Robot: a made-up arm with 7 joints.
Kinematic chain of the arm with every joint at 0, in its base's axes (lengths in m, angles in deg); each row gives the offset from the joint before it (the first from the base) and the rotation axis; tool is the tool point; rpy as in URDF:
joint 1: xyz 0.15 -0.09 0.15 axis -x
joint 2: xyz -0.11 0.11 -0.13 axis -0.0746 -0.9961 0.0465
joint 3: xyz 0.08 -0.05 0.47 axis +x
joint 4: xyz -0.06 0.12 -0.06 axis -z
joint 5: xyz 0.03 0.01 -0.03 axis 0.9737 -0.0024 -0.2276
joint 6: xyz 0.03 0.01 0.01 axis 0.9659 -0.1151 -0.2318
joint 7: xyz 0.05 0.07 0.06 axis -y
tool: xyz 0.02 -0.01 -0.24 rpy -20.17 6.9 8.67
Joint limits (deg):
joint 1: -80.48..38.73
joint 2: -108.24..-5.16
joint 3: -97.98..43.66
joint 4: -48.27..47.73
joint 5: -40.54..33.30
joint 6: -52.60..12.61
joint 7: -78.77..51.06
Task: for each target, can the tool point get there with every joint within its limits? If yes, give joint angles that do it. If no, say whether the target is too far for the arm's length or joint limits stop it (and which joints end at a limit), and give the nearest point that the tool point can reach.
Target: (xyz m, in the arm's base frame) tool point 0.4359 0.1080 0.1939
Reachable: yes | joints -16.79 -85.55 27.96 2.20 -10.96 -27.94 -61.58
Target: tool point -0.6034 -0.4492 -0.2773
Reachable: no: joint limits stop it (at a limit: joint 2, joint 5, joint 6, joint 7) | nearest point 0.0213 -0.3199 -0.1235 | short by 0.656 m
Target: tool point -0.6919 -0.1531 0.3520
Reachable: no: joint limits stop it (at a limit: joint 2, joint 6, joint 7) | nearest point -0.0594 -0.1505 0.3438 | short by 0.633 m
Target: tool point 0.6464 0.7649 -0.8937
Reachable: no: too far | nearest point 0.5510 0.3265 -0.3584 | short by 0.698 m
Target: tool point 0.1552 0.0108 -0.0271
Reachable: yes | joints -2.78 -83.55 -42.44 -27.16 18.00 -2.11 -5.85
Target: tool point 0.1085 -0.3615 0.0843
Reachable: yes | joints -68.78 -15.94 -86.81 32.13 -28.89 -21.10 -37.19
